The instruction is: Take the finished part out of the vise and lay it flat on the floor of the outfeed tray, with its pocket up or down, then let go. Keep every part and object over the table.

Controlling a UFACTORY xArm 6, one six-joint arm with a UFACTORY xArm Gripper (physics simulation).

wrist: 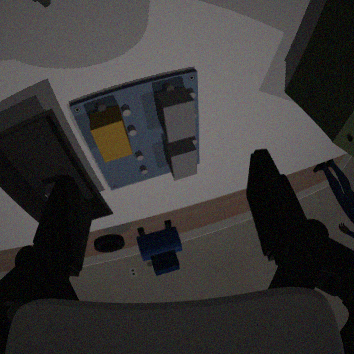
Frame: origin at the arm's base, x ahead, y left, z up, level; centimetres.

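Where they show: gripper, between the fingertips: (pixel 161 183).
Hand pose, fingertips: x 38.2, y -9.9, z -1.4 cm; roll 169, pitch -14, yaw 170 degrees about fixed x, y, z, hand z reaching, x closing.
Things, the pixels of their top centre, and the offset from my fingertips. "*": a spot on its surface instead.
- blue board, a spot on its surface: (pixel 142 130) * dx +2.2, dy +12.7, dz -19.1 cm
- yellow block, centre of its top: (pixel 112 142) dx +5.8, dy +9.3, dz -15.6 cm
My gripper (pixel 161 183) is open, its two black fingers wide apart, with no part held between them. A dark, box-like thing (pixel 37 150) with raised walls is at the left, partly behind the left finger; I cannot tell whether it is the outfeed tray. A small pale glint shows in it beside that finger, too dim to make out. The vise and the finished part cannot be made out with certainty in this dim view.
A blue board (pixel 142 130) with round pegs carries a yellow block (pixel 111 142) and grey blocks (pixel 180 122). A dark green surface (pixel 325 65) is at upper right. The table's brown edge (pixel 215 207) crosses below; beyond it are a blue object (pixel 160 245) and a figure's legs (pixel 340 190).
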